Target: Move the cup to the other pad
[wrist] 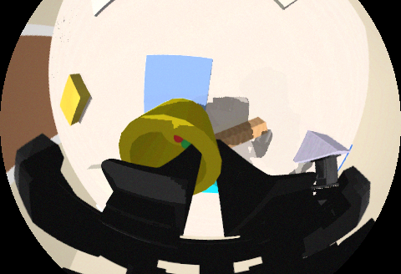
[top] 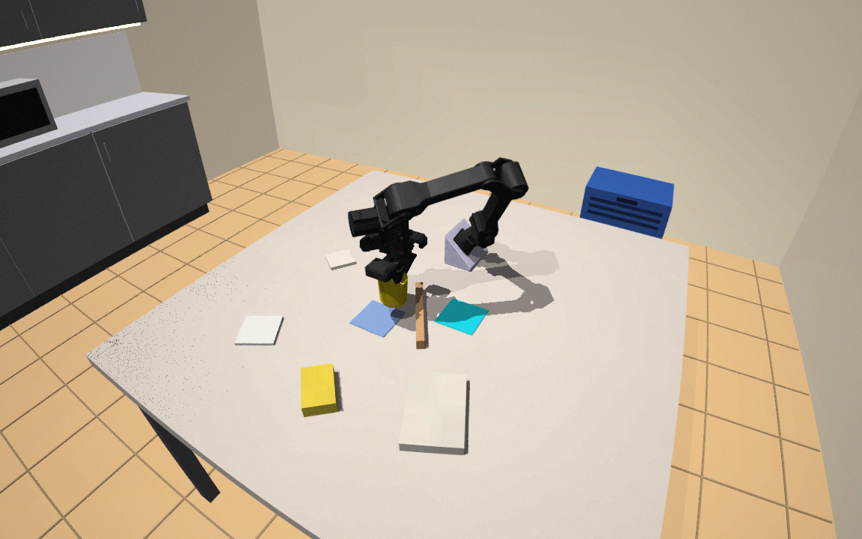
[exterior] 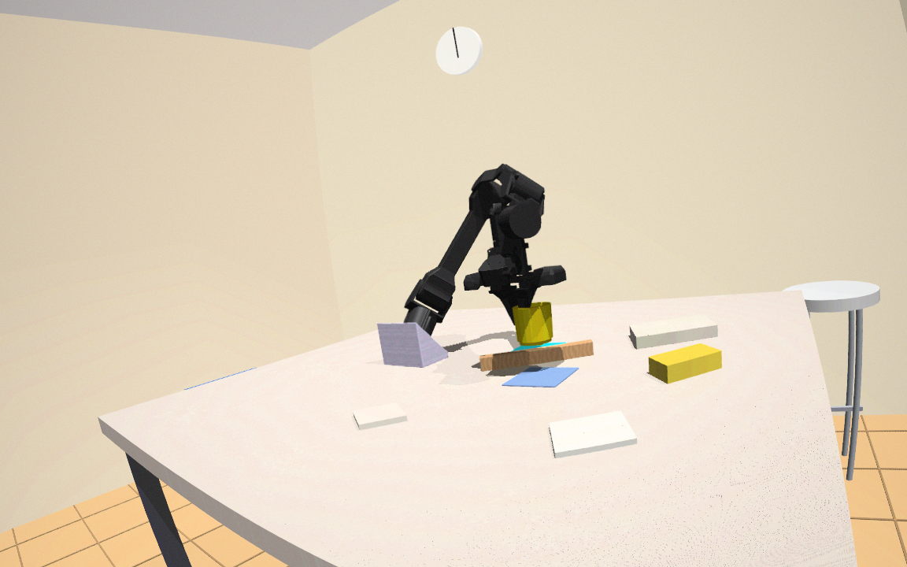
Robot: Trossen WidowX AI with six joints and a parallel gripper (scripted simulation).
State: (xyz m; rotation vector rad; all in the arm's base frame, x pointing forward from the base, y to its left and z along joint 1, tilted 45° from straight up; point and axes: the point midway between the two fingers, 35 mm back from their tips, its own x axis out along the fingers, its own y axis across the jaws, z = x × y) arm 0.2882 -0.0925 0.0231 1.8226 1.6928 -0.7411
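The cyan pad is 15 cm to the left of my gripper tip, 10 cm below it and 5 cm behind it. From my gripper tip the other things lie so: wooden bar (8 cm below, 6 cm to the left); yellow cup (2 cm ahead); yellow block (32 cm ahead, 7 cm below, 2 cm to the right).
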